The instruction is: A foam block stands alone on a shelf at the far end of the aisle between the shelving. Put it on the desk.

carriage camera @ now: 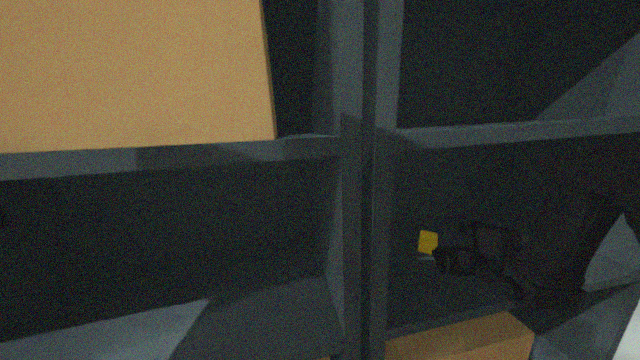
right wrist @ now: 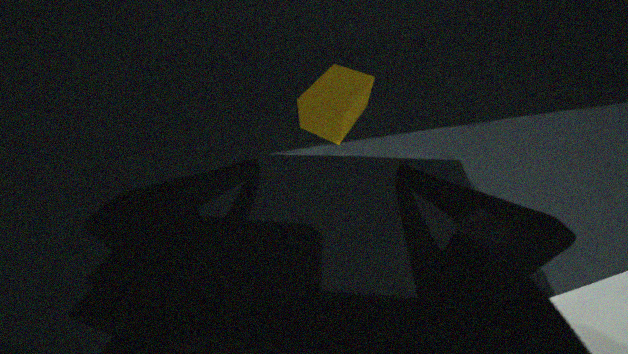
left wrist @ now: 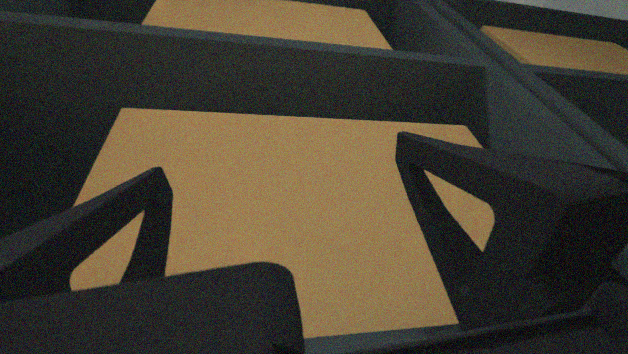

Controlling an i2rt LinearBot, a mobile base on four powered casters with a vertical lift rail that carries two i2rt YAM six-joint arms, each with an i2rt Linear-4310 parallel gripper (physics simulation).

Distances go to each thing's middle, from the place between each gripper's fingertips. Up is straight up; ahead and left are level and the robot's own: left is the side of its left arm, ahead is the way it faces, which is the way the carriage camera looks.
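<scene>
From my right hand, the shelf (carriage camera: 82,82) is 51 cm above, 70 cm to the left and 11 cm behind. As for the yellow foam block (right wrist: 329,108), my right hand is 6 cm above it, 14 cm short of it and 1 cm to the left of it. Going by their middles, the yellow foam block is the nearest to my right hand of the things named here.
With the shelf, my left hand is 11 cm below it and 29 cm short of it. The yellow foam block is 72 cm to the right of my left hand, 55 cm ahead of it and 46 cm below it. Of the things named here, going by their middles, the shelf is the nearest to my left hand.
</scene>
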